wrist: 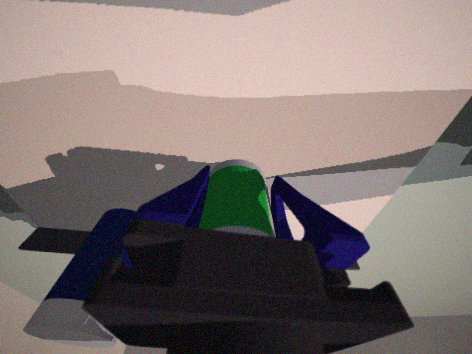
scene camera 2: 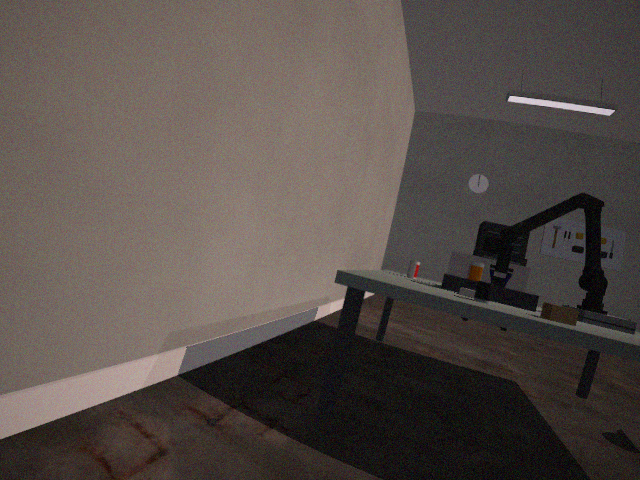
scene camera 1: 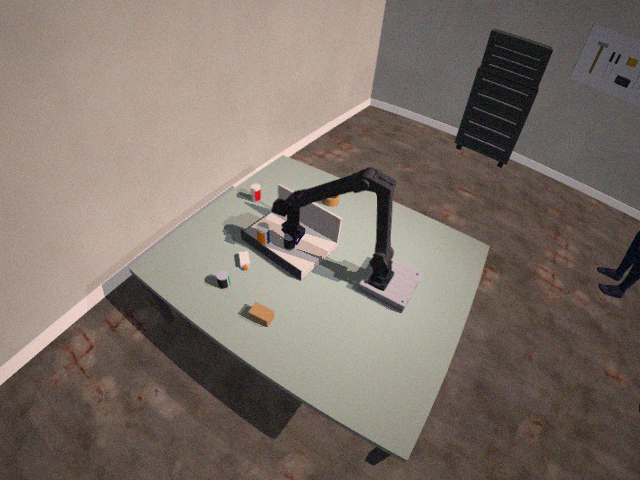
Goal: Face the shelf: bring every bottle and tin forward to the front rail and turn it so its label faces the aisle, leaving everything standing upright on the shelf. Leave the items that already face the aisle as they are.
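Places are measured from the arm's base along level axes (x ahead, y left, z up), in millimetres.
Pixels of known places: gripper, fingertip midpoint: (wrist: 241, 177) (scene camera 1: 293, 241); arm's base, origin of the base link: (scene camera 2: 591, 311) (scene camera 1: 380, 278).
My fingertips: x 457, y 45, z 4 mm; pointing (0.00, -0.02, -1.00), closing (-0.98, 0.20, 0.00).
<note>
For each thing: its top centre in the pictures, then the offset to it from my fingertips. Level surfaces: height alone.
- dark tin with a green label, middle of its top: (wrist: 235, 252) (scene camera 1: 289, 236) 5 mm ahead, 23 mm left, 50 mm up
- grey lid, middle of its top: (wrist: 71, 338) (scene camera 1: 262, 226) (scene camera 2: 477, 262) 124 mm ahead, 77 mm left, 89 mm up
- table, its level: 58 mm down
- white tin, middle of its top: (scene camera 2: 415, 261) (scene camera 1: 255, 186) 406 mm ahead, 198 mm right, 38 mm up
- dark tin with a green patch, middle of its top: (scene camera 1: 222, 275) 126 mm ahead, 369 mm left, 12 mm up
- orange box, middle of its top: (scene camera 2: 473, 290) (scene camera 1: 244, 259) 135 mm ahead, 211 mm left, 30 mm down
- brown block, middle of its top: (scene camera 2: 561, 306) (scene camera 1: 261, 311) 121 mm back, 404 mm left, 8 mm down
- orange round object, middle of its top: (scene camera 1: 331, 194) 47 mm ahead, 447 mm right, 8 mm down
The shelf (scene camera 1: 317, 264) (scene camera 2: 516, 300) has a pale deck, a low dark rail along one long side and a tall grey panel along the other. A dark tin with a green label (scene camera 1: 288, 242) (wrist: 235, 200) stands on the deck; its green side shows in the wrist view. My gripper (scene camera 1: 295, 238) (scene camera 2: 499, 280) (wrist: 241, 177) is shut on this tin, with one blue finger against each side. An orange and blue tin with a grey lid (scene camera 1: 263, 235) (scene camera 2: 476, 272) (wrist: 92, 260) stands upright beside it, near the low rail. Its orange side shows towards scene camera 2.
On the table (scene camera 1: 361, 361) around the shelf are a red and white tin (scene camera 1: 255, 193) (scene camera 2: 416, 270), a dark tin with a green patch (scene camera 1: 222, 280), a small white and orange box (scene camera 1: 244, 259), a brown block (scene camera 1: 261, 314) (scene camera 2: 559, 313) and an orange round object (scene camera 1: 330, 200) behind the panel.
</note>
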